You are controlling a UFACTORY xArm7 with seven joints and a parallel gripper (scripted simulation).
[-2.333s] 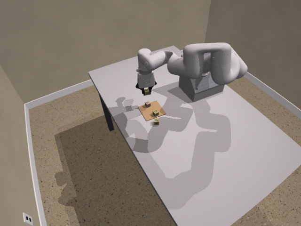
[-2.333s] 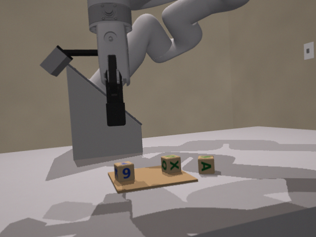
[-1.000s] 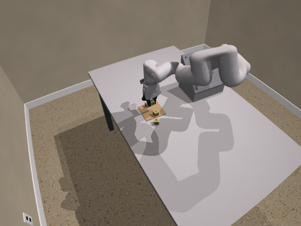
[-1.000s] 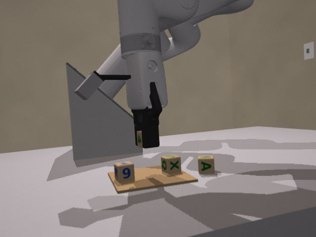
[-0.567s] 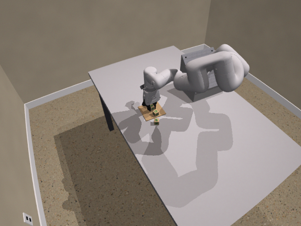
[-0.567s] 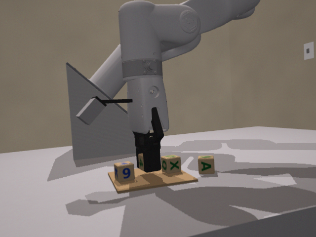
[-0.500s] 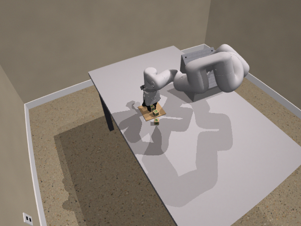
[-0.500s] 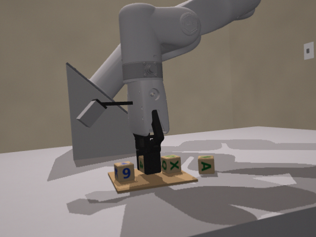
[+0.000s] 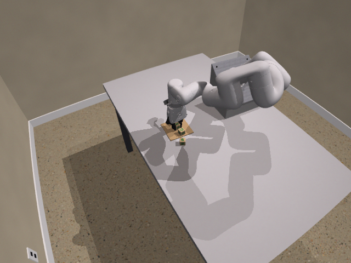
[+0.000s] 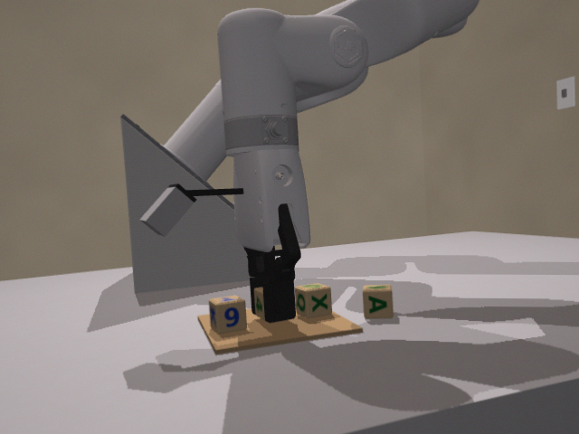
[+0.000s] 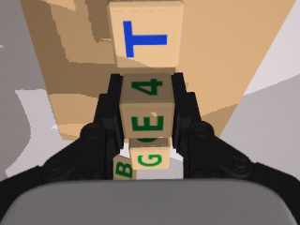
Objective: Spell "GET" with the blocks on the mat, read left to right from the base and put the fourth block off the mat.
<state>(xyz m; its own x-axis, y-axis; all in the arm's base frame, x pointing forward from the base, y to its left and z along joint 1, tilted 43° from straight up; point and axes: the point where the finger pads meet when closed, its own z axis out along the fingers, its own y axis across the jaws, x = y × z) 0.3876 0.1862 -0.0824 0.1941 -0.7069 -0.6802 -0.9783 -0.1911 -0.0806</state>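
Now: the tan mat 3 cm below my hand. The rest, counted from my hand: wooden block (5 cm to the left, 1 cm below, 1 cm behind).
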